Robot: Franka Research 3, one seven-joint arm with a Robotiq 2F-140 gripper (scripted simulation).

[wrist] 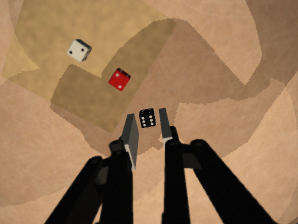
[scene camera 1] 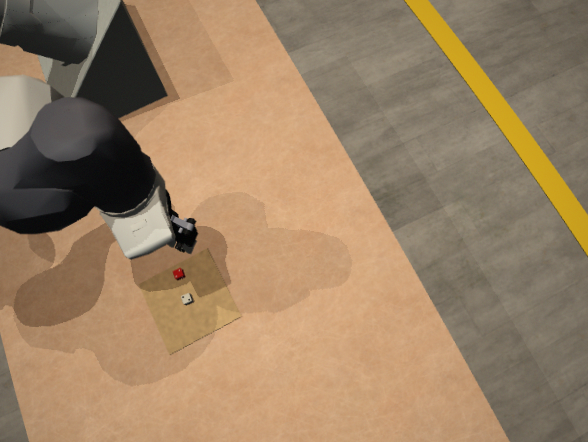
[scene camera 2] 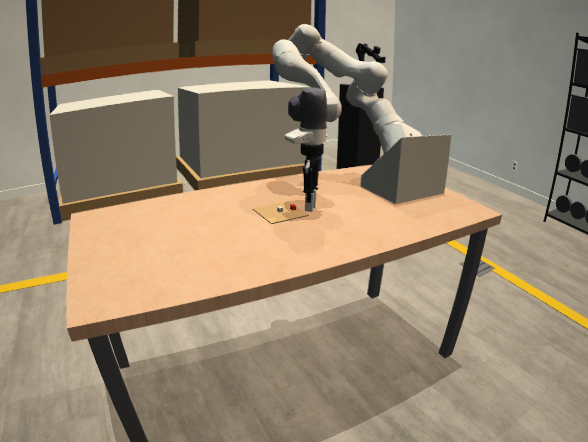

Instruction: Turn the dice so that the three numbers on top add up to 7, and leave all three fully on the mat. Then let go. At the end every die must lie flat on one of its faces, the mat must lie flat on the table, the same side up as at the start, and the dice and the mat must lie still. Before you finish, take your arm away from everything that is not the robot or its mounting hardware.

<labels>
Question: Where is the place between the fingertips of my gripper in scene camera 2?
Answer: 310, 209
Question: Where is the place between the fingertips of my gripper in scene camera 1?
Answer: At 183, 243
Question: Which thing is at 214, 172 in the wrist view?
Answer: My gripper.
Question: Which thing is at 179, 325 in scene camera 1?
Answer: A tan mat.
</labels>
